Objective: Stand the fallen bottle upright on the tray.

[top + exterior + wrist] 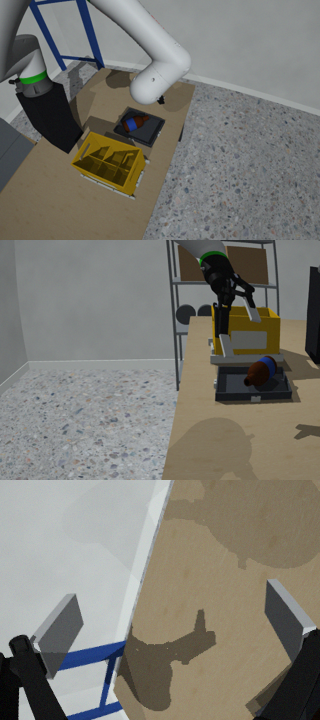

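Now: the brown bottle 11 cm behind my hand, 15 cm to the right of it and 17 cm below it. Round my hand: dark grey tray (10 cm behind, 16 cm to the right, 20 cm below); then yellow crate (16 cm behind, 45 cm to the right, 13 cm below).
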